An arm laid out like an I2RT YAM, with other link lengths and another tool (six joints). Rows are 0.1 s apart.
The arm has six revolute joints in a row. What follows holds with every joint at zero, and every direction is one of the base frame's. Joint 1 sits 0.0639 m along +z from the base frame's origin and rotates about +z. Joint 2 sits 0.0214 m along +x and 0.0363 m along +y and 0.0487 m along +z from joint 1 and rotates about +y. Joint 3 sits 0.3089 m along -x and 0.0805 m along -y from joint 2 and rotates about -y. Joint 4 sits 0.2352 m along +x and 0.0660 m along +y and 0.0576 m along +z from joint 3 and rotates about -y. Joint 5 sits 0.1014 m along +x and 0.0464 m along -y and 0.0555 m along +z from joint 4 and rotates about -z. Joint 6 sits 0.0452 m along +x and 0.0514 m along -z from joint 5 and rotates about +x. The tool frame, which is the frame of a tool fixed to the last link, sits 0.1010 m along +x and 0.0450 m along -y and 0.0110 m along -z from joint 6; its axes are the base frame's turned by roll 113.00, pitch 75.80 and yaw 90.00 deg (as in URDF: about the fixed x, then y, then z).
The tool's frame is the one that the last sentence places.
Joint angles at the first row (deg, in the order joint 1, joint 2, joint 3, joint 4, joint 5, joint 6):
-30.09 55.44 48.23 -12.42 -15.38 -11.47
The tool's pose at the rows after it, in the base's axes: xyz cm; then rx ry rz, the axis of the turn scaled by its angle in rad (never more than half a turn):
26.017 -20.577 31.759 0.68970 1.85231 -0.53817
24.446 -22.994 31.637 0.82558 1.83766 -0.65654
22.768 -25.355 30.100 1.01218 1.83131 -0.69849
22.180 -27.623 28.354 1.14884 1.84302 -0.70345
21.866 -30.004 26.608 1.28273 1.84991 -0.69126
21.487 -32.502 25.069 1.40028 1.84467 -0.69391
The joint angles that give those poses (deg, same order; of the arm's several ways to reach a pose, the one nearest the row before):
-31.13 56.55 51.02 -15.32 -11.19 -12.53
-33.05 57.95 52.33 -16.48 -4.44 -11.27
-36.49 60.26 52.54 -17.01 -0.84 -6.75
-39.91 64.53 53.58 -17.01 -0.24 -3.49
-43.25 69.69 55.44 -16.94 -0.35 -0.11
-46.32 74.91 57.59 -16.52 -0.01 2.37

